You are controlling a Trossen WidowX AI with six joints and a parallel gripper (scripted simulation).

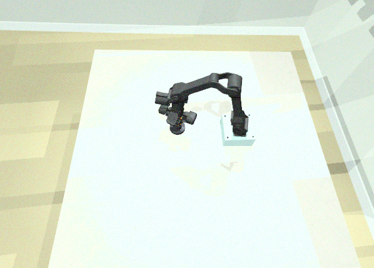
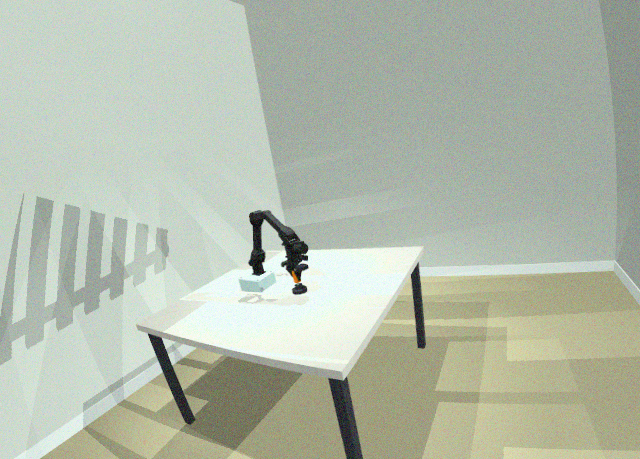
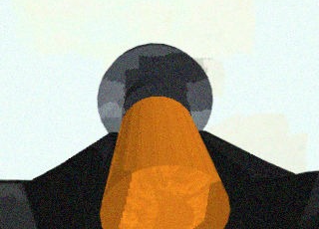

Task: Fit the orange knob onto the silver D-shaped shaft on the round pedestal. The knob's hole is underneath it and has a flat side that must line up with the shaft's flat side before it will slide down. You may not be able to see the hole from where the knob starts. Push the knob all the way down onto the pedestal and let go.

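My gripper tip is now 3 cm below the orange knob. Round my gripper tip: round pedestal: 4 cm below.
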